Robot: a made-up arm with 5 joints.
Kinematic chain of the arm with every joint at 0, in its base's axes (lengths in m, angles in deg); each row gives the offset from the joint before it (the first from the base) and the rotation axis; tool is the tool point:
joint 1: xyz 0 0 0.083 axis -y
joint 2: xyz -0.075 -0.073 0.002 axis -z
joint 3: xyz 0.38 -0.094 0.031 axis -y
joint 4: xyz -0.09 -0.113 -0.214 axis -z
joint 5: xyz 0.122 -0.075 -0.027 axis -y
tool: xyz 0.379 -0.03 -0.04
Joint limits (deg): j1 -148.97..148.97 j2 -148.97..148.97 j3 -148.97..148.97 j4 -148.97..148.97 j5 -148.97..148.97
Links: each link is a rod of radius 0.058 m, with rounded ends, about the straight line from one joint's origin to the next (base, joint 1, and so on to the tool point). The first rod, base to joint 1, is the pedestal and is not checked.
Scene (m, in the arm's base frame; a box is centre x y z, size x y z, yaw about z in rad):
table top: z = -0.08
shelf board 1: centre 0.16 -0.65 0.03 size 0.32 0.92 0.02 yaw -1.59
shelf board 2: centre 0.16 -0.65 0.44 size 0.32 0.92 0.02 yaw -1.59
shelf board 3: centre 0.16 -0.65 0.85 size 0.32 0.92 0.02 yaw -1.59
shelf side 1: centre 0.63 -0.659 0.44 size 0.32 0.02 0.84 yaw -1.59
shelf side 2: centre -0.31 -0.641 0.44 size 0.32 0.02 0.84 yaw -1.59
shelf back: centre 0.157 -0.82 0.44 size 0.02 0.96 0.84 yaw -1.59
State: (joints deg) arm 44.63 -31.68 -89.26 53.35 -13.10
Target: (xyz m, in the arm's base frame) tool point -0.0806 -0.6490 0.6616
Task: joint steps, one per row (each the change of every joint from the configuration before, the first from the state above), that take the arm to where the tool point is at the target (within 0.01 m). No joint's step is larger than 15 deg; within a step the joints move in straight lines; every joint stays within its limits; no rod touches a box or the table.
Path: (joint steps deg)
1: 3.60 -9.39 -7.28 -11.23 2.13
2: 3.60 -9.38 -7.28 -11.23 2.14
3: 3.60 -9.39 -7.29 -11.23 2.13
4: 3.59 -9.38 -7.28 -11.23 2.13
5: 3.60 1.43 -2.09 13.07 -3.66
6: 3.60 1.44 -2.09 13.06 -3.66
7: 3.60 1.43 -2.08 13.07 -3.66
8: 3.59 1.44 -2.09 13.07 -3.66
9: -5.95 11.69 -0.89 8.71 2.60
10: -5.95 11.69 -0.88 8.70 2.60
11: -5.95 11.69 -0.89 8.71 2.60
12: -5.95 11.68 -0.89 8.71 2.60

